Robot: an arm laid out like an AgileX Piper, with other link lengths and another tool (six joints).
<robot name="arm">
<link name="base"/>
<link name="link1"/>
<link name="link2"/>
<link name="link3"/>
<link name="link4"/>
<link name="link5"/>
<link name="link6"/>
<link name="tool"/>
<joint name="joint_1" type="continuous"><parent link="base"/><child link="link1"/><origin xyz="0.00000 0.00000 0.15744"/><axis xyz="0 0 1"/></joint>
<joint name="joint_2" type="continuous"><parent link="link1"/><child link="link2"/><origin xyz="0.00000 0.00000 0.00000"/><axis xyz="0 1 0"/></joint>
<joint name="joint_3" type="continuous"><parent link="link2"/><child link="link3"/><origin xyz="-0.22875 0.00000 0.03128"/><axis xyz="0 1 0"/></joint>
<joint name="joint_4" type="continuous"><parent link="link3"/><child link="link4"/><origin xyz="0.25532 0.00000 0.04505"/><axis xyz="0.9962 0 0.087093"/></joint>
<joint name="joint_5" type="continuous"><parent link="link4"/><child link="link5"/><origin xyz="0.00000 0.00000 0.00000"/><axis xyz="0 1 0"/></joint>
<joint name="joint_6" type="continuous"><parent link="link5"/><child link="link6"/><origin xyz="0.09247 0.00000 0.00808"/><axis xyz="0.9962 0 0.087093"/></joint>
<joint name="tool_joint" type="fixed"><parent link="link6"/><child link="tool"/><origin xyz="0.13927 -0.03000 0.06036" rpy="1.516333 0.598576 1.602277"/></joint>
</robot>
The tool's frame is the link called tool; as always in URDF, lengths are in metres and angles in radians. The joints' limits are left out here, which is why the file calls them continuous.
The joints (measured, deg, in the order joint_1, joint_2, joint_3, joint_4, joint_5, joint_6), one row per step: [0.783 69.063 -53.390 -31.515 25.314 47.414]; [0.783 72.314 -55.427 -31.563 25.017 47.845]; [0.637 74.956 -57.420 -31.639 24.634 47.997]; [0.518 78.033 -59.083 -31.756 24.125 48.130]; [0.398 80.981 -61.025 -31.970 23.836 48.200]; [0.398 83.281 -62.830 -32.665 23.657 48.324]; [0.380 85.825 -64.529 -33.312 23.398 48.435]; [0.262 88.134 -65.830 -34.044 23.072 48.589]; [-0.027 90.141 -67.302 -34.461 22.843 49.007]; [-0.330 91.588 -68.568 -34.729 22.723 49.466]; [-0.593 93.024 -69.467 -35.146 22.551 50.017]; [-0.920 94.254 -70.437 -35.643 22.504 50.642]
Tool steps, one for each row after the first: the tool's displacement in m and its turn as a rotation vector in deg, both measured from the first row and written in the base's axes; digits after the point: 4 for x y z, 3 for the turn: [0.0107 0.0004 -0.0065 0.323 0.870 -0.068]; [0.0204 0.0001 -0.0090 0.411 1.160 -0.084]; [0.0304 0.0001 -0.0176 0.455 2.113 0.008]; [0.0403 -0.0004 -0.0239 0.335 2.858 0.045]; [0.0490 -0.0005 -0.0264 -0.219 3.172 0.234]; [0.0578 -0.0006 -0.0318 -0.725 3.772 0.452]; [0.0652 -0.0015 -0.0387 -1.259 4.474 0.617]; [0.0718 -0.0039 -0.0428 -1.279 4.731 0.333]; [0.0767 -0.0067 -0.0447 -1.139 4.716 -0.087]; [0.0807 -0.0092 -0.0491 -1.058 4.994 -0.444]; [0.0842 -0.0127 -0.0515 -1.013 5.081 -0.954]
